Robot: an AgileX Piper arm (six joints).
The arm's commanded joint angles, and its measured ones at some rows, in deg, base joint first. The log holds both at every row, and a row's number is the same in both.
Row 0, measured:
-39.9 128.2 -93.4 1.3 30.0 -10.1
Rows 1 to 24, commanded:
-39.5 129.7 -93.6 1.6 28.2 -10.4
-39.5 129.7 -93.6 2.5 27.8 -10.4
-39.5 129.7 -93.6 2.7 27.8 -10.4
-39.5 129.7 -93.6 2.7 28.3 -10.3
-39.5 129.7 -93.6 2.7 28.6 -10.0
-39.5 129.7 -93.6 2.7 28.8 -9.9
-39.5 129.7 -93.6 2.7 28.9 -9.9
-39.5 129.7 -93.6 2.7 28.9 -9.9
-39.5 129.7 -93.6 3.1 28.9 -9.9
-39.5 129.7 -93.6 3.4 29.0 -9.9
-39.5 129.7 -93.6 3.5 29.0 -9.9
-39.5 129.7 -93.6 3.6 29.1 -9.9
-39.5 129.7 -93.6 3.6 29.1 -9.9
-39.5 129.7 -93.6 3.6 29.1 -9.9
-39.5 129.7 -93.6 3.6 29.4 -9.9
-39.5 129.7 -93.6 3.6 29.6 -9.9
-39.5 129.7 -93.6 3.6 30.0 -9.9
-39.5 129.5 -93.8 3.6 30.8 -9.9
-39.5 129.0 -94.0 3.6 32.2 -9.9
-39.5 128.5 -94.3 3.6 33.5 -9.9
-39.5 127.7 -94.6 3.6 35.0 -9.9
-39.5 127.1 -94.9 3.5 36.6 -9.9
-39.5 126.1 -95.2 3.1 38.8 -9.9
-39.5 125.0 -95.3 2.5 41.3 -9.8
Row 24, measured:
-39.9 128.8 -94.2 3.3 34.8 -9.9
